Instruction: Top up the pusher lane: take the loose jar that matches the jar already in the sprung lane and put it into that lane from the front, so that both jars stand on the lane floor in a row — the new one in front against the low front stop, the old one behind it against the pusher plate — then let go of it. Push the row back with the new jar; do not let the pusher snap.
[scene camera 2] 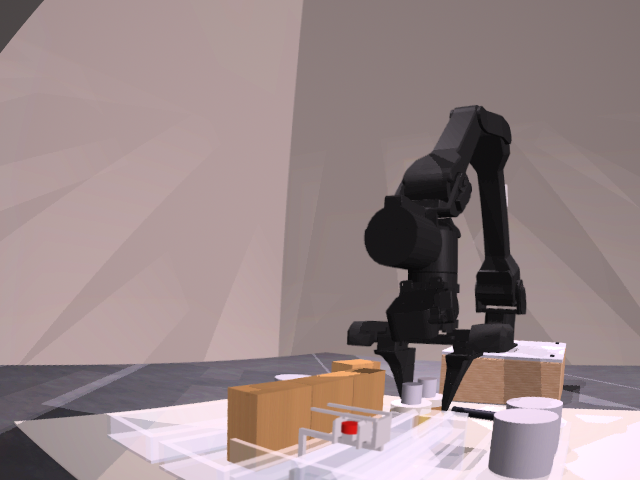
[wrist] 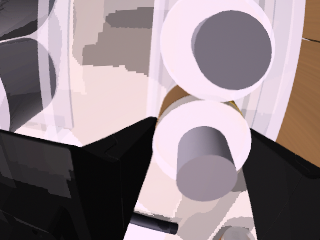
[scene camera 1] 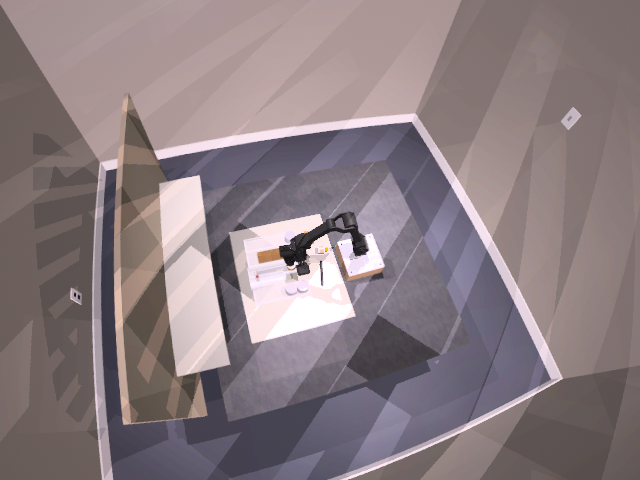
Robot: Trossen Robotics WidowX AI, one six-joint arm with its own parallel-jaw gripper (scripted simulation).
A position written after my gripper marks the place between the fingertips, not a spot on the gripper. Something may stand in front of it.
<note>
In view: my gripper [scene camera 2: 424, 410].
My gripper also shows in the wrist view [wrist: 200, 131].
</note>
